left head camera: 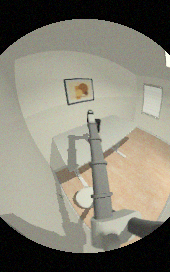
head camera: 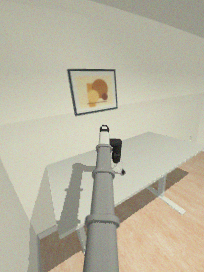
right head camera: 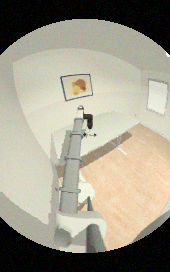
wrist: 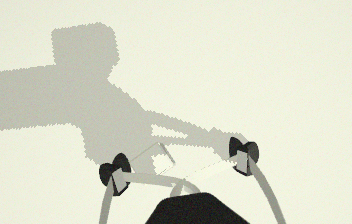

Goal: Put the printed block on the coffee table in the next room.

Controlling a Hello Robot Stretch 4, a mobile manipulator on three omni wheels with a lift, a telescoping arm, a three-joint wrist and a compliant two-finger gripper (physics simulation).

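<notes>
The printed block (wrist: 162, 162), a small pale block, lies on the white table (head camera: 145, 152) (left head camera: 116, 131) (right head camera: 107, 127) (wrist: 280, 65). In the wrist view it is low, left of centre, partly in the gripper's shadow, and its near part is hidden behind the gripper. It is hard to tell from the table top. My gripper (wrist: 177, 158) (right head camera: 90, 134) is open over the table. Its black-padded fingertips stand wide apart, and the block shows between them, nearer the left fingertip and not touched by either. The block cannot be made out in the head views. The coffee table does not show.
A framed picture (head camera: 95, 92) (left head camera: 79, 91) (right head camera: 77, 87) hangs on the wall behind the table. A round white seat (left head camera: 84, 197) (right head camera: 87, 192) is near the table's front left. A wall runs close along the left. A window (left head camera: 152, 101) (right head camera: 157, 96) is at the right.
</notes>
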